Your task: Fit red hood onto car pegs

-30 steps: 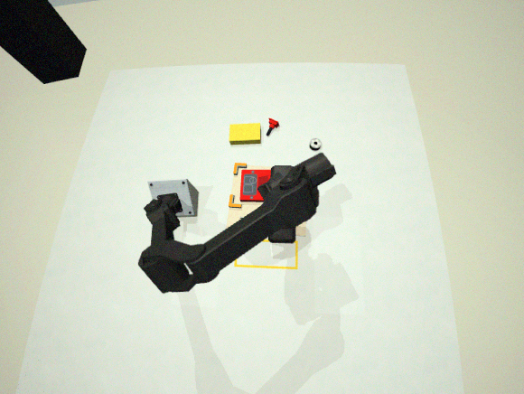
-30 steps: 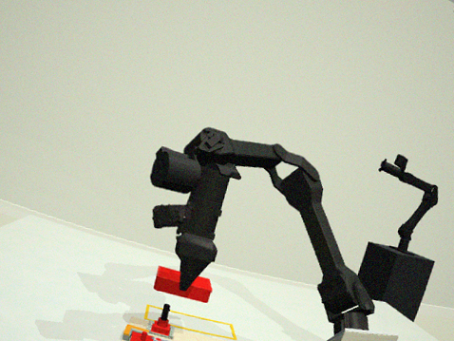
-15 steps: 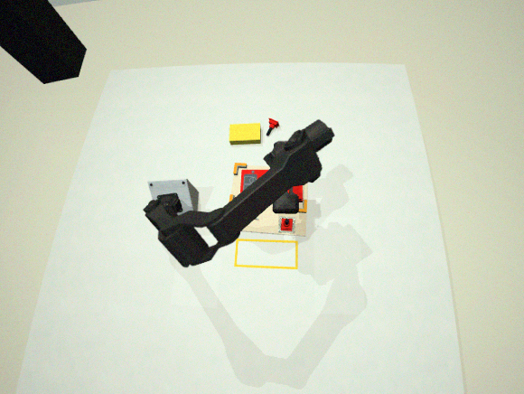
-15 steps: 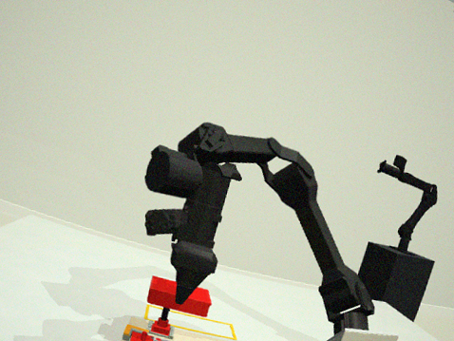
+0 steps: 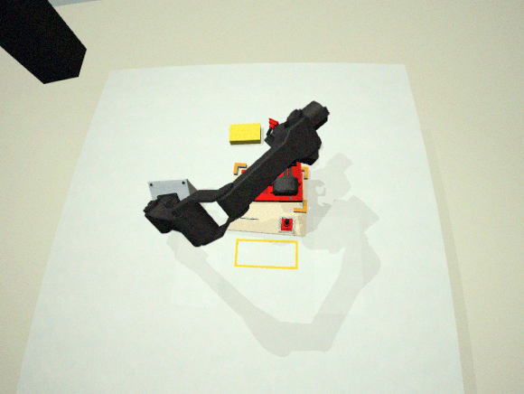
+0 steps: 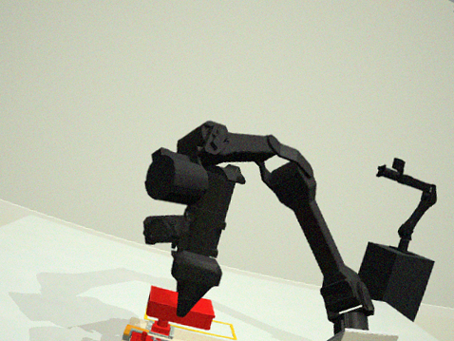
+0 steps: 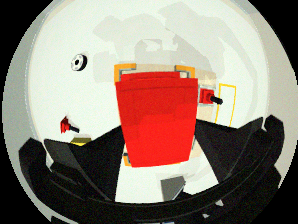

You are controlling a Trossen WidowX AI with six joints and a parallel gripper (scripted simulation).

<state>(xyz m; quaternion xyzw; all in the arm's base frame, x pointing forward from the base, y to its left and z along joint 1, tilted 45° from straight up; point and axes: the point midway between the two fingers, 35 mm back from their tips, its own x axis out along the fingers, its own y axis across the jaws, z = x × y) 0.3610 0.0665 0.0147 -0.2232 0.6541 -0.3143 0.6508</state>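
Now: gripper tip 9 cm above the grey engine block. From my gripper tip the other things lie so: hood: right at my gripper tip; then cream jig: 4 cm behind, 2 cm to the right, 10 cm below; then white wheel: 13 cm ahead, 14 cm to the left, 10 cm below.
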